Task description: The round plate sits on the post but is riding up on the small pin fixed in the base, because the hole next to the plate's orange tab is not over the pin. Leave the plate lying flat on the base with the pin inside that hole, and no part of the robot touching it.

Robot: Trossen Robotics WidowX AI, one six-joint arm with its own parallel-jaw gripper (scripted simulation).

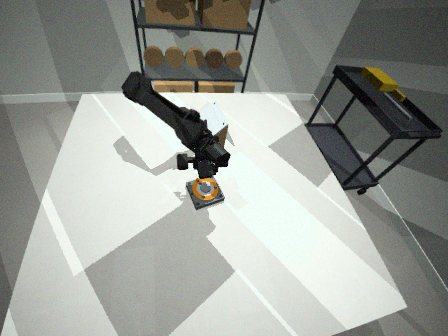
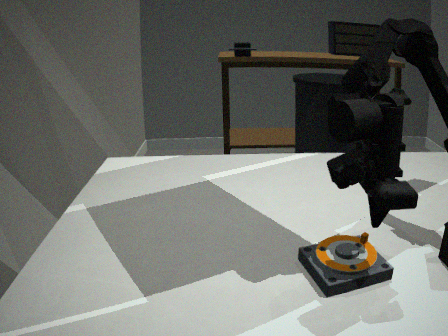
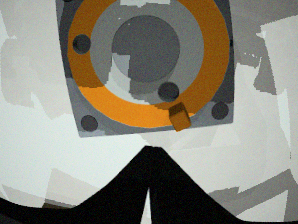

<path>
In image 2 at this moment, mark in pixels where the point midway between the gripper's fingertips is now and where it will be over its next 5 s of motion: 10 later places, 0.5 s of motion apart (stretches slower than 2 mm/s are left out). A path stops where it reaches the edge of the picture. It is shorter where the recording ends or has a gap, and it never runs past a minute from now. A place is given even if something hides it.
The gripper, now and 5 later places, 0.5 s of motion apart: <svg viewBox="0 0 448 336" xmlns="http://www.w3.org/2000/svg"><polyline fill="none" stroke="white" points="374,226 372,239 363,236 353,232 345,231 346,213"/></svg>
</path>
